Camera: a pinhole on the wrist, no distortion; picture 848 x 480 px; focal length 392.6 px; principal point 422.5 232.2 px. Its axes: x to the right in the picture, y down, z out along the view. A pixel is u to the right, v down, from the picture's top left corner.
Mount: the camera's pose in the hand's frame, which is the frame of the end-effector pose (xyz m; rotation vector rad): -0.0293 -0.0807 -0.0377 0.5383 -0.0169 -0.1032
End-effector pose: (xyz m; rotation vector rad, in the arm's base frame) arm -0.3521 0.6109 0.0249 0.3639 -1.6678 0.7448
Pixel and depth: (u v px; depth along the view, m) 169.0 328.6 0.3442
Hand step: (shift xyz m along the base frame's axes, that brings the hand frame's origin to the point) -0.0702 -0.3578 -0.2271
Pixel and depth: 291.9 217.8 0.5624
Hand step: -0.0501 -0.5941 -0.1668
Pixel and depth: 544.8 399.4 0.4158
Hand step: -0.2383 -0.3651 0.1033
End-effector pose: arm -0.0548 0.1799 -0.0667 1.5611 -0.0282 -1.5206
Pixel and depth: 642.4 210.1 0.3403
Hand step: -0.3214 -0.0575 -0.2393
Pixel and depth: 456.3 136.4 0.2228
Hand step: -0.2413 0.0815 -0.1026
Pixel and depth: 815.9 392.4 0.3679
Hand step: -0.3002 -0.2964 -0.2995
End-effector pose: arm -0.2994 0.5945 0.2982 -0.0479 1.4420 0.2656
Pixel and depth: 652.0 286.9 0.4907
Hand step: 0.4924 -0.1770 -0.2203
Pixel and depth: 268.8 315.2 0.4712
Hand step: 0.4304 -0.1641 0.2482
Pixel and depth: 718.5 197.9 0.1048
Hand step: 0.0814 -0.1300 -0.0560
